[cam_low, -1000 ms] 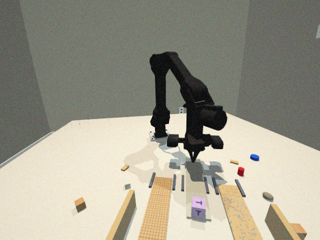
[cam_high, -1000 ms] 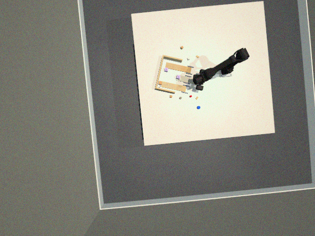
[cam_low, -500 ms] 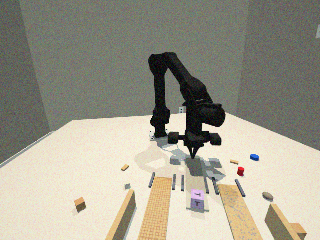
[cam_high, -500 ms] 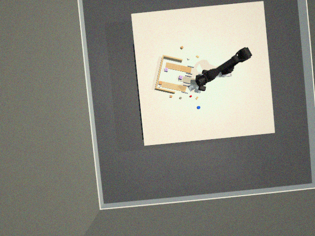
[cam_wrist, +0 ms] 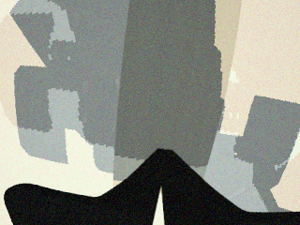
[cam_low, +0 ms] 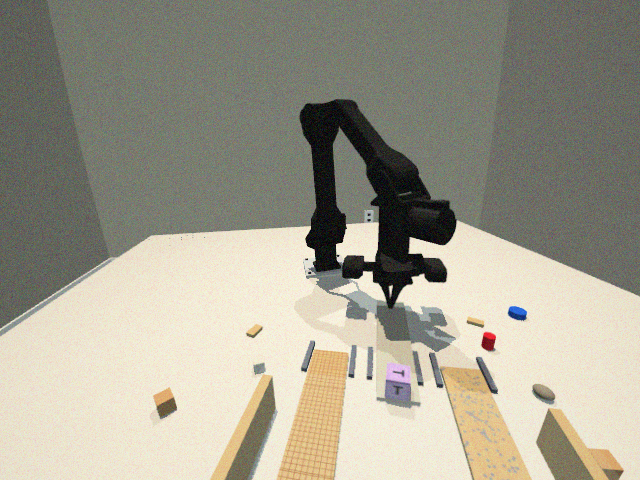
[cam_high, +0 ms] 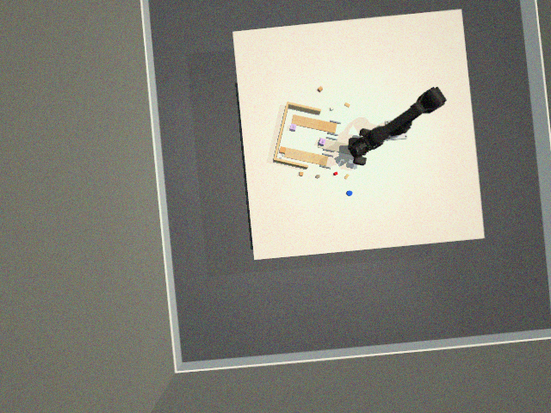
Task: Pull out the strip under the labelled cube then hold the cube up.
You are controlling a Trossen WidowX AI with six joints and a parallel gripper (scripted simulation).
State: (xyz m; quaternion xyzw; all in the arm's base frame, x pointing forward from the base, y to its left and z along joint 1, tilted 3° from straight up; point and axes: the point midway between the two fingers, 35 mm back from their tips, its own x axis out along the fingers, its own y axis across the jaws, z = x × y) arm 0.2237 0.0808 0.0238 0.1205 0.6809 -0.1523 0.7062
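The nearly see-through strip lies 90 mm ahead of my gripper tip and 40 mm to the right of it. Also, from my gripper tip: grey pebble: 240 mm ahead, 100 mm to the left; then red cylinder: 140 mm ahead, 110 mm to the left, 10 mm above; then blue disc: 80 mm ahead, 230 mm to the left.
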